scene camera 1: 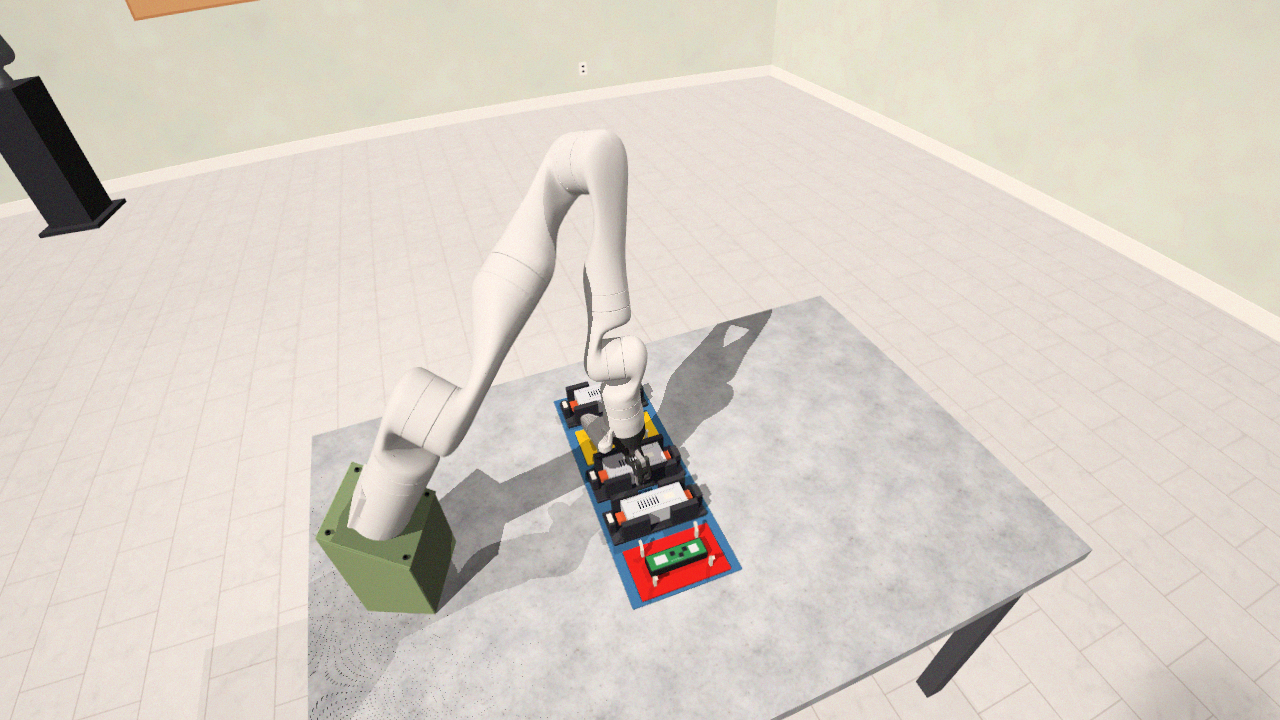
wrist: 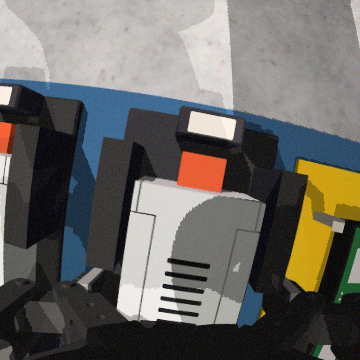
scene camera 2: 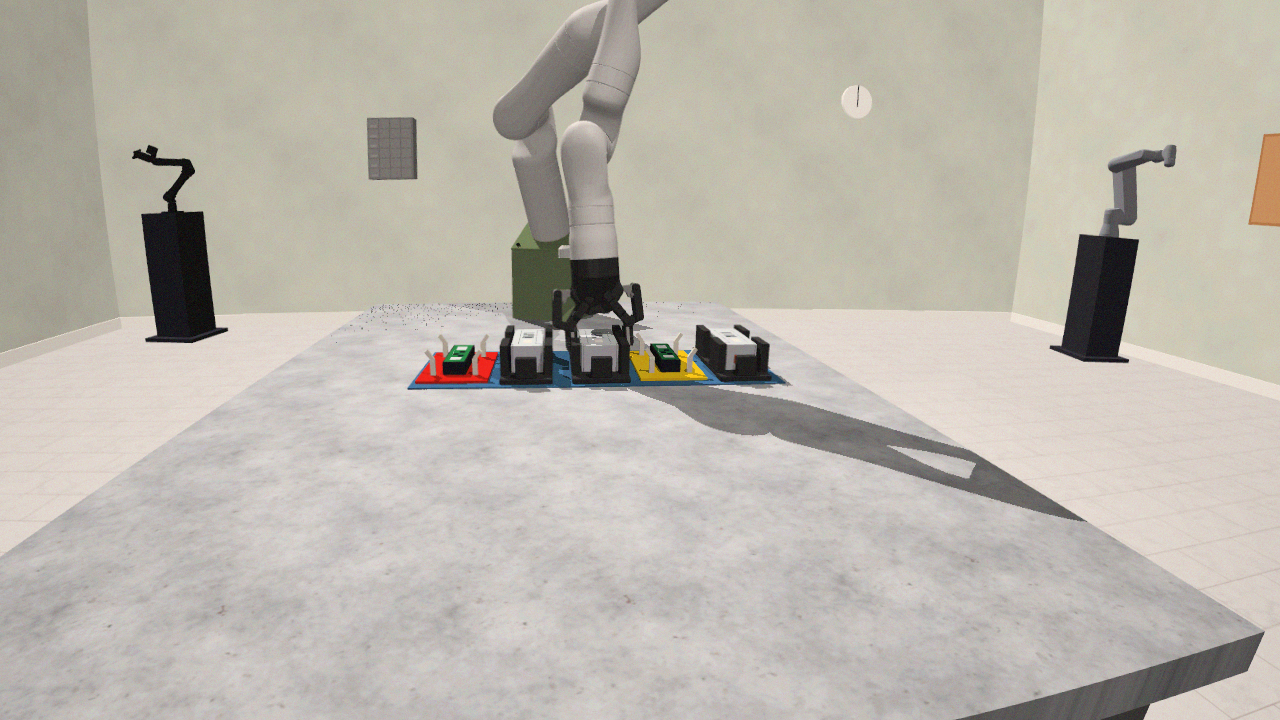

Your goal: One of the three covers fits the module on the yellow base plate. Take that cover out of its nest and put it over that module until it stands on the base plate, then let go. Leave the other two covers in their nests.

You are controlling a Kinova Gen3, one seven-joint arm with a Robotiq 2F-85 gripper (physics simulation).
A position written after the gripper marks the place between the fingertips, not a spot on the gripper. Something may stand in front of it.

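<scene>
Gripper (scene camera 2: 600,352), (scene camera 1: 630,466), (wrist: 188,286). Red plate (scene camera 1: 700,570), (scene camera 2: 485,364). Blue board (scene camera 2: 561,369), (wrist: 79,149).
</scene>
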